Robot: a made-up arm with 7 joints. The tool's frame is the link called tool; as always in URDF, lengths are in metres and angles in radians. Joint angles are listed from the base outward.
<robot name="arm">
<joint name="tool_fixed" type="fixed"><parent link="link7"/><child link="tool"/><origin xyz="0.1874 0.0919 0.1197"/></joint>
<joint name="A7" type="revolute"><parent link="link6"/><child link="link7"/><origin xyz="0.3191 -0.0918 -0.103"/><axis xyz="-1 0 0"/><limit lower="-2.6" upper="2.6"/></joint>
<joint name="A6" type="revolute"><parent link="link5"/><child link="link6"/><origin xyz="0.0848 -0.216 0.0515"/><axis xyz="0 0 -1"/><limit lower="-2.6" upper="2.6"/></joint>
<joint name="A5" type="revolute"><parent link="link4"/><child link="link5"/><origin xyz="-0.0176 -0.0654 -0.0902"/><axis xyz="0 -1 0"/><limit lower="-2.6" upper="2.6"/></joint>
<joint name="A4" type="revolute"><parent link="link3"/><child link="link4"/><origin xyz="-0.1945 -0.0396 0.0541"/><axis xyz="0 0 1"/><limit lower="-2.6" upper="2.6"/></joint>
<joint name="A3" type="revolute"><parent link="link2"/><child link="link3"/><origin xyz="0.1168 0.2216 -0.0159"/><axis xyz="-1 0 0"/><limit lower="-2.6" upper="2.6"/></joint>
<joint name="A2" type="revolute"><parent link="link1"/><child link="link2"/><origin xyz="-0.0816 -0.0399 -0.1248"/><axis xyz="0 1 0"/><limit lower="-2.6" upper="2.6"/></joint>
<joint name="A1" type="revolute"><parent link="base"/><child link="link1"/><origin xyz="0 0 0.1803"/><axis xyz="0 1 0"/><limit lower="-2.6" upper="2.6"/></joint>
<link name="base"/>
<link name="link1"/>
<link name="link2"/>
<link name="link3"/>
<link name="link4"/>
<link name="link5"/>
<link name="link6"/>
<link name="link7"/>
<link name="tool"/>
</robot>
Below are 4 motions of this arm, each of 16 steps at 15 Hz.
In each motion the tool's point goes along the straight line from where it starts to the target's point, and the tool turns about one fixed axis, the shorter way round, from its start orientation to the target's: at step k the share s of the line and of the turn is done. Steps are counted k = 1, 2, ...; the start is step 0. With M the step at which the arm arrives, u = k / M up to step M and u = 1 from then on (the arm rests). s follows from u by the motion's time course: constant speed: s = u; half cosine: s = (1 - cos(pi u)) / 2; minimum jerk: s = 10 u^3 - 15 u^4 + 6 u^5.
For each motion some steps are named. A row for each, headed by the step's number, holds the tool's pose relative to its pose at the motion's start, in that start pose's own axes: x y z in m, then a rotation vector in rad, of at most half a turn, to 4 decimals.
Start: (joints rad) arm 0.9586 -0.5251 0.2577 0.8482 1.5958 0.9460 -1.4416
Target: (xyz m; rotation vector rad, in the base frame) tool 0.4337 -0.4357 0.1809 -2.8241 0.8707 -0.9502
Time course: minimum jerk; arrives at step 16
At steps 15, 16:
15: -0.0013 -0.0197 0.0994 0.7382 0.1384 0.2521
16: -0.0013 -0.0197 0.0997 0.7399 0.1387 0.2527

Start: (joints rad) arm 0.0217 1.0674 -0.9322 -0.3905 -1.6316 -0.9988 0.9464
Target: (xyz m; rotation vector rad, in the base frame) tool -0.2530 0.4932 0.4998 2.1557 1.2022 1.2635
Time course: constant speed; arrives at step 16
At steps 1, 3, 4, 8, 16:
1: -0.0071 0.0217 -0.0111 0.0165 0.0298 0.0308
3: -0.0214 0.0650 -0.0334 0.0495 0.0894 0.0923
4: -0.0285 0.0867 -0.0446 0.0659 0.1192 0.1231
8: -0.0571 0.1734 -0.0892 0.1319 0.2383 0.2462
16: -0.1142 0.3469 -0.1783 0.2638 0.4767 0.4923

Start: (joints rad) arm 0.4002 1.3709 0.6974 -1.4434 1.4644 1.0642 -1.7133
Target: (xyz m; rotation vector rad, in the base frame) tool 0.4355 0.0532 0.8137 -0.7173 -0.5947 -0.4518
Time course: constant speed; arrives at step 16
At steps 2, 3, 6, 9, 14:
2: 0.0034 -0.0331 -0.0174 -0.1893 0.0242 -0.0495
3: 0.0051 -0.0497 -0.0260 -0.2840 0.0363 -0.0743
6: 0.0103 -0.0994 -0.0521 -0.5680 0.0725 -0.1486
9: 0.0154 -0.1491 -0.0781 -0.8521 0.1088 -0.2229
14: 0.0240 -0.2319 -0.1215 -1.3254 0.1692 -0.3468

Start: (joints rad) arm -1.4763 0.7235 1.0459 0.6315 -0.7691 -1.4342 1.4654
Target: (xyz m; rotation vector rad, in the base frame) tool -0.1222 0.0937 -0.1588 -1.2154 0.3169 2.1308
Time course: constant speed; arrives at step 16
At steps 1, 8, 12, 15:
1: -0.0065 0.0037 0.0134 0.0135 -0.0307 0.0147
8: -0.0516 0.0298 0.1074 0.1080 -0.2454 0.1178
12: -0.0775 0.0447 0.1611 0.1620 -0.3682 0.1767
15: -0.0968 0.0559 0.2013 0.2026 -0.4602 0.2209

